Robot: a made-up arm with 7 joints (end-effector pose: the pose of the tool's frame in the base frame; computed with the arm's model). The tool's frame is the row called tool. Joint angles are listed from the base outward.
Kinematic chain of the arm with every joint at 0, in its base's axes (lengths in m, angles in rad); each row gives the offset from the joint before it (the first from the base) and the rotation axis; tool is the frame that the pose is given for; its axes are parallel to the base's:
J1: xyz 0 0 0.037 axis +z
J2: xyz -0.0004 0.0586 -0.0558 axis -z
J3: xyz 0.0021 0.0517 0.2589 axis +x
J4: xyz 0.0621 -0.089 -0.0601 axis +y
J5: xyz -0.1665 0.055 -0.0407 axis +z
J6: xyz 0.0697 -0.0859 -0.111 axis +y
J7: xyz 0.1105 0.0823 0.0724 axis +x
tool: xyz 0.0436 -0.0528 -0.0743
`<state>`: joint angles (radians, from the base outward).
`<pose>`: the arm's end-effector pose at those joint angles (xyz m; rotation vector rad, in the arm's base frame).
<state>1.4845 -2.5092 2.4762 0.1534 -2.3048 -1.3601 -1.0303</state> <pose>0.0973 0.1120 0.2518 1.4991 1.4539 -1.8390</pose>
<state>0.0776 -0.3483 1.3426 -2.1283 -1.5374 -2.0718 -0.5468</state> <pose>0.0774 0.4288 0.1809 0.4673 -0.4880 2.7753</pose>
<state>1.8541 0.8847 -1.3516 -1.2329 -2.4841 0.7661 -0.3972</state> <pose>0.4081 -0.1314 0.2217 0.7805 -0.2903 0.0136</pose>
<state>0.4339 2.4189 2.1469 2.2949 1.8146 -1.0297 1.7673</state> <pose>-0.2180 -0.1282 0.2133 -0.9686 -0.1574 -1.8471</pose>
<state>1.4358 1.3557 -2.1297 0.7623 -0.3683 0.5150 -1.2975</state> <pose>-0.0613 0.0116 0.5163 2.3280 -1.2607 1.1937</pose>
